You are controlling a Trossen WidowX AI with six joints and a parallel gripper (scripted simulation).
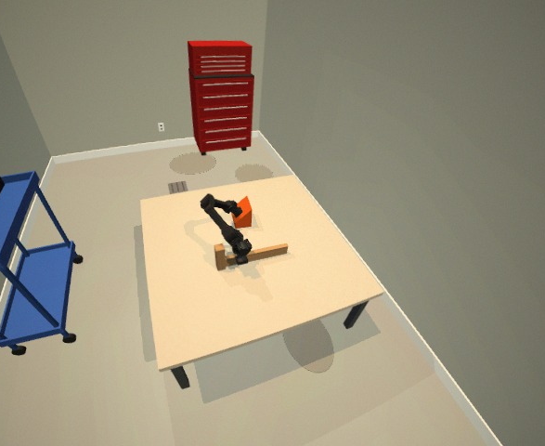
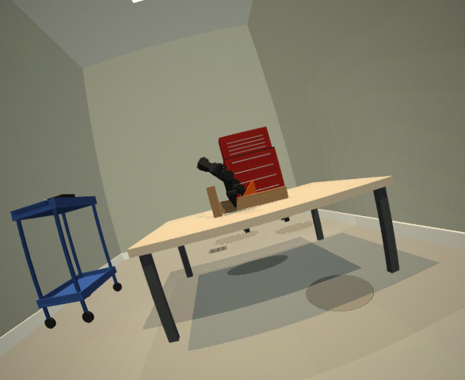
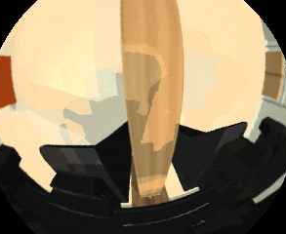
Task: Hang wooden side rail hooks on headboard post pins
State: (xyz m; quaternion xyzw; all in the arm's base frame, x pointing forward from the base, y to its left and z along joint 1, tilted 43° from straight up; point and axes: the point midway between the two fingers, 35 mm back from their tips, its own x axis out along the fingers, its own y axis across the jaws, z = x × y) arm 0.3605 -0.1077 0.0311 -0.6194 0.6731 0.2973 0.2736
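Right now the upright headboard post is 110 mm to the right of my gripper tip and 50 mm above it.
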